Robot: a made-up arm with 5 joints.
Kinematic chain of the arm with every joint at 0, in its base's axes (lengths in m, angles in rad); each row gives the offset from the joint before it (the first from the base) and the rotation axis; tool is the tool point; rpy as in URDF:
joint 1: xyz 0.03 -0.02 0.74 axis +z
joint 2: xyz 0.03 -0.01 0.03 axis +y
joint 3: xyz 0.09 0 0.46 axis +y
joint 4: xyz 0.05 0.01 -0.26 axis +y
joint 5: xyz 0.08 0 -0.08 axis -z
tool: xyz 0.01 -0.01 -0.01 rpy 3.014 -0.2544 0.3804
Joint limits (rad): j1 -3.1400..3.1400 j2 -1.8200..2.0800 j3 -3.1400..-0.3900 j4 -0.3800..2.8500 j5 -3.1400..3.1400
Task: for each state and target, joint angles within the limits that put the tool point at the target. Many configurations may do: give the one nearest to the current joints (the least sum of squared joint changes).
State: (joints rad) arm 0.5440 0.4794 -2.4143 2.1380 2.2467
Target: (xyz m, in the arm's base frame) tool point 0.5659 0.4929 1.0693
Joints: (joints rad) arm 0.7656 0.8084 -2.6690 1.6660 2.2430
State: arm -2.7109 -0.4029 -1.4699 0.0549 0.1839
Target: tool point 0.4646 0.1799 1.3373
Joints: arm -2.7348 -1.3085 -1.6671 -0.0903 0.1831
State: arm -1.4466 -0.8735 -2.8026 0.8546 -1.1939
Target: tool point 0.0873 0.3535 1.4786
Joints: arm -1.7071 -0.9622 -2.3867 1.1678 -1.2262
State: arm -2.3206 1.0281 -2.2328 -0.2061 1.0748
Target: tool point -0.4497 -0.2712 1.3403
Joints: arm -2.6343 0.2251 -1.7592 -0.3800 1.0964
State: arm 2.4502 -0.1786 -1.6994 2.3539 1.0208
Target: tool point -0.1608 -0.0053 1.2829
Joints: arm 3.1363 -0.3785 -1.6685 2.4138 1.0384
